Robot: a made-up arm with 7 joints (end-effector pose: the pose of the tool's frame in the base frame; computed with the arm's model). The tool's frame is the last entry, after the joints.
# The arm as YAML. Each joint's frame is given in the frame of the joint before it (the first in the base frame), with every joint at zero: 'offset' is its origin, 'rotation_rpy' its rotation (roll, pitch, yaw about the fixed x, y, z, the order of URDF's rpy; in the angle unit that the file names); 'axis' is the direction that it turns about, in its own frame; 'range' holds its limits. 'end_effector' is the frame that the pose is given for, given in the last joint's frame.
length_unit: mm
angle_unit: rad
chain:
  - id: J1
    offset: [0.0, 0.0, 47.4]
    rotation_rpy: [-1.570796, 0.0, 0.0]
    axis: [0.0, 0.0, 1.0]
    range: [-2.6, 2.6]
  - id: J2
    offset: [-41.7, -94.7, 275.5]
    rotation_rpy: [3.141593, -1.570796, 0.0]
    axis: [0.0, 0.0, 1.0]
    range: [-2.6, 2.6]
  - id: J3
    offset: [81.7, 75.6, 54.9]
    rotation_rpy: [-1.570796, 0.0, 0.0]
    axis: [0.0, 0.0, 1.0]
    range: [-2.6, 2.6]
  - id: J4
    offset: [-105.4, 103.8, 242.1]
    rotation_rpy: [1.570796, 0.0, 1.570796]
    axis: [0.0, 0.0, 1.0]
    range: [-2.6, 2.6]
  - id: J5
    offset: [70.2, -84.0, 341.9]
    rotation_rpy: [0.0, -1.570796, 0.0]
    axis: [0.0, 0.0, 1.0]
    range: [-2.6, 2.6]
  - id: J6
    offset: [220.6, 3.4, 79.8]
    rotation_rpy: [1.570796, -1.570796, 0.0]
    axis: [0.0, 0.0, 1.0]
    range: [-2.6, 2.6]
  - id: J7
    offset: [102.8, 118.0, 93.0]
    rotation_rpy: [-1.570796, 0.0, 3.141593]
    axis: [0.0, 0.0, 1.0]
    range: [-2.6, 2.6]
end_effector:
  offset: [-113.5, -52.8, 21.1]
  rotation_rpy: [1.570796, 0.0, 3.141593]
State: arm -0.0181 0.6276 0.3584 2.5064 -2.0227 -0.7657 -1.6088
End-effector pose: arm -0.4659 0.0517 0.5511 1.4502 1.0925 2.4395
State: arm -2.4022 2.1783 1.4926 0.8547 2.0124 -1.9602 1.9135
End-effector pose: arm 0.1486 -0.1925 -0.1718 1.2862 0.6798 -0.7914
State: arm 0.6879 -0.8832 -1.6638 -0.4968 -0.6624 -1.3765 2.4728
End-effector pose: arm 0.3773 0.3168 0.0206 0.3711 -1.9720 1.8916
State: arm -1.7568 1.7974 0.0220 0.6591 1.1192 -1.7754 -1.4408
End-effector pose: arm -0.4699 -0.3236 0.0941 -1.8841 -0.0878 -0.6839
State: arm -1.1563 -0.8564 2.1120 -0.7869 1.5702 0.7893 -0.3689
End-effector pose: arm -0.4404 0.4795 -0.0765 0.0859 0.5605 0.7174
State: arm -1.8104 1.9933 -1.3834 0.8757 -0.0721 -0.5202 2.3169
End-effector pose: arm -0.4630 -0.0090 0.2602 -1.3344 1.4675 2.2881
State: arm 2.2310 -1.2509 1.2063 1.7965 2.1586 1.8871 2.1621
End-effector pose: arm 0.0478 0.6936 0.2028 -1.0355 -0.4358 -2.7439
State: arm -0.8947 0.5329 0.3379 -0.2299 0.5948 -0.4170 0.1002
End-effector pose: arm -0.5124 0.6523 0.4451 0.6529 -1.1402 1.2333
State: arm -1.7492 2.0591 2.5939 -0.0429 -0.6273 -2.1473 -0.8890
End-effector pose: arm 0.3263 0.5532 -0.0902 1.7885 0.1417 0.1423
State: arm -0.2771 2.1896 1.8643 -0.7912 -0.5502 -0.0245 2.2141
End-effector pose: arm -0.2841 0.1159 0.0700 0.5827 -0.7004 1.2079
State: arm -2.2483 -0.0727 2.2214 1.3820 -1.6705 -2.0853 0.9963
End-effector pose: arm -0.4628 -0.0357 0.1122 0.3333 -1.9016 1.5156
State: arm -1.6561 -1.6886 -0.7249 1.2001 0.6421 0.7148 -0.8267
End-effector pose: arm 0.3097 0.4006 0.1351 0.5283 -1.6071 -2.5496
